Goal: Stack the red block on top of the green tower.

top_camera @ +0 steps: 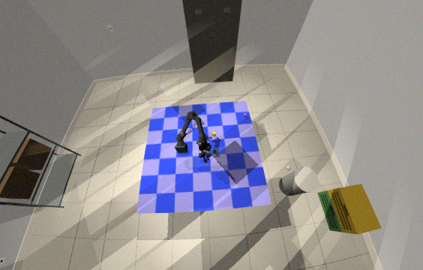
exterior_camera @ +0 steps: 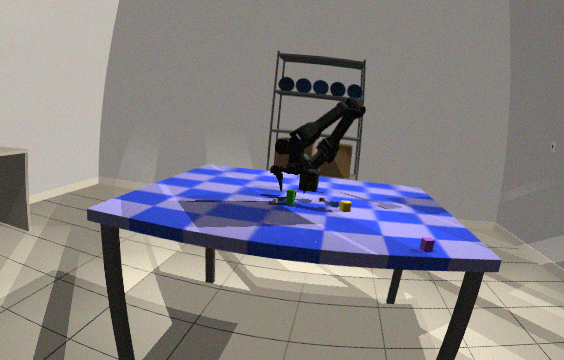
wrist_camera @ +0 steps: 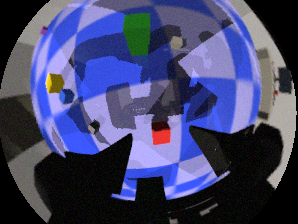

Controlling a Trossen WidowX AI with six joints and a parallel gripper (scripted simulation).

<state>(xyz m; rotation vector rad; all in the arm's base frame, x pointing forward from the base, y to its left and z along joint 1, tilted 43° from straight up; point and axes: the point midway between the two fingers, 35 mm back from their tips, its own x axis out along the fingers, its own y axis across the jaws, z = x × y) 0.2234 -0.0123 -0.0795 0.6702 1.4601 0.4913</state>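
The red block lies right at my gripper tip. Round my gripper tip: yellow block 210 mm to the left, 150 mm ahead; purple block 570 mm ahead, 440 mm to the left; small blue block 170 mm to the left, 100 mm ahead, 10 mm below.
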